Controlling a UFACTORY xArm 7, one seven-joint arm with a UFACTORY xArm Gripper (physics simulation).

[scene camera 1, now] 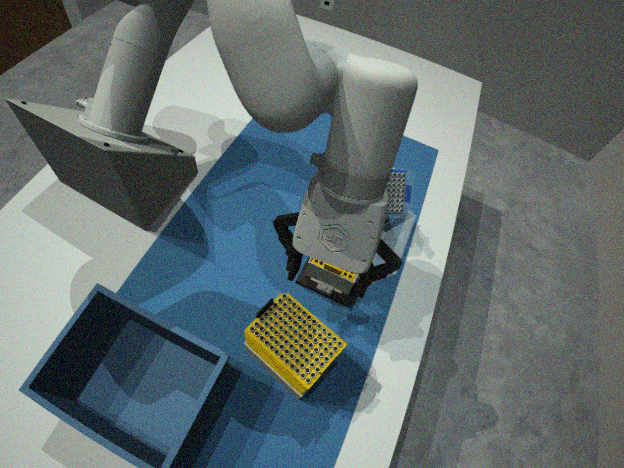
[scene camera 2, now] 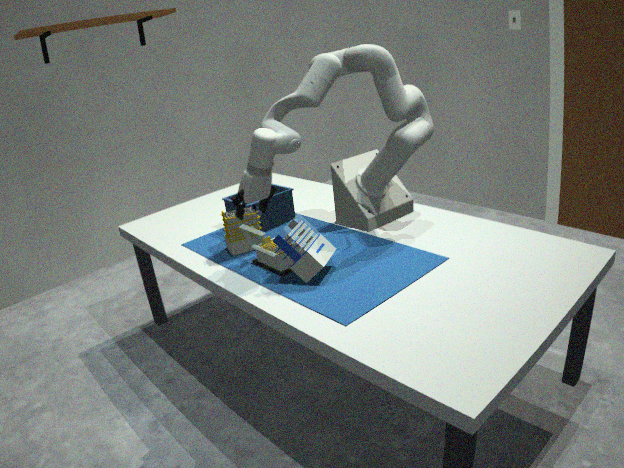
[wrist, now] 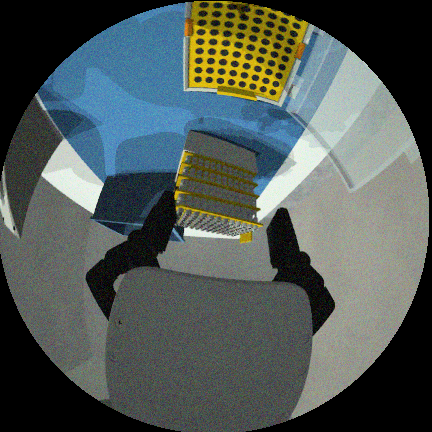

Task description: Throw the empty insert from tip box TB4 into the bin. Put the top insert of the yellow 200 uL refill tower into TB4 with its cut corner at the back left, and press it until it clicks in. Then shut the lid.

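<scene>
Tip box TB4 point(scene camera 1: 322, 288) point(scene camera 2: 274, 261) stands on the mat with its clear lid point(scene camera 1: 403, 234) point(wrist: 327, 102) open to one side. The empty yellow insert point(scene camera 1: 331, 269) point(wrist: 240, 55) sits in it, its holes bare. The arm partly hides the box in scene camera 1. The yellow refill tower point(scene camera 1: 294, 340) point(scene camera 2: 241, 231) point(wrist: 217, 182) stands upright beside TB4, with several stacked inserts full of tips. My gripper point(scene camera 1: 324, 287) point(wrist: 224, 210) is open and empty. It hangs above the mat; in scene camera 1 its fingers appear on either side of TB4. Its exact height over the box is hard to tell.
The dark blue bin point(scene camera 1: 151, 319) point(scene camera 2: 283, 207) point(wrist: 135, 195) stands beyond the tower. A tilted white and blue block point(scene camera 2: 320, 254) stands close to TB4. A tip rack with blue edges point(scene camera 1: 397, 191) shows behind the arm. The blue mat point(scene camera 2: 383, 272) lies on the white table point(scene camera 2: 453, 322).
</scene>
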